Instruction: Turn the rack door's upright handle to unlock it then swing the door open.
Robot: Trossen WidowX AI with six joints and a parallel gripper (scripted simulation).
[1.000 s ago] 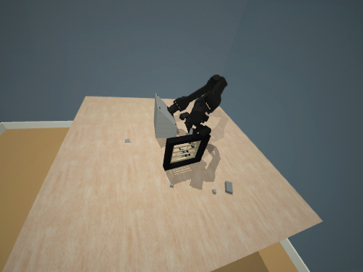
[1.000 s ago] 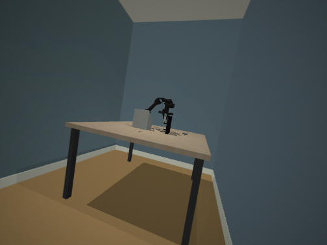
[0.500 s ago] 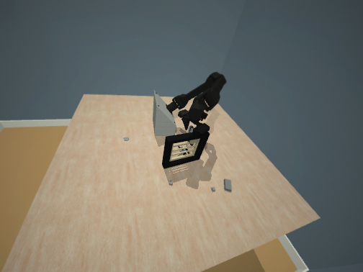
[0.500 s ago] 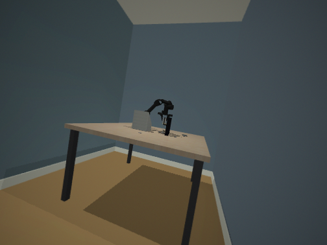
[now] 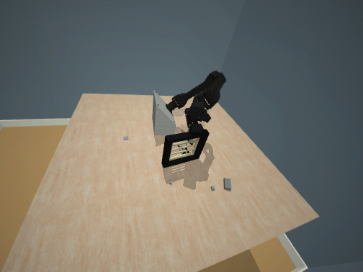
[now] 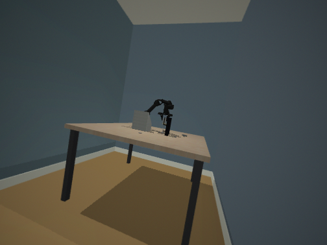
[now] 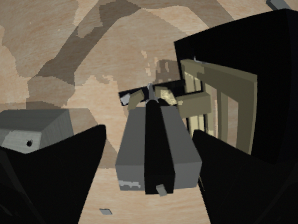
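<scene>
My gripper tip is 1 cm to the left of the upright grey handle and 3 cm above it.
</scene>
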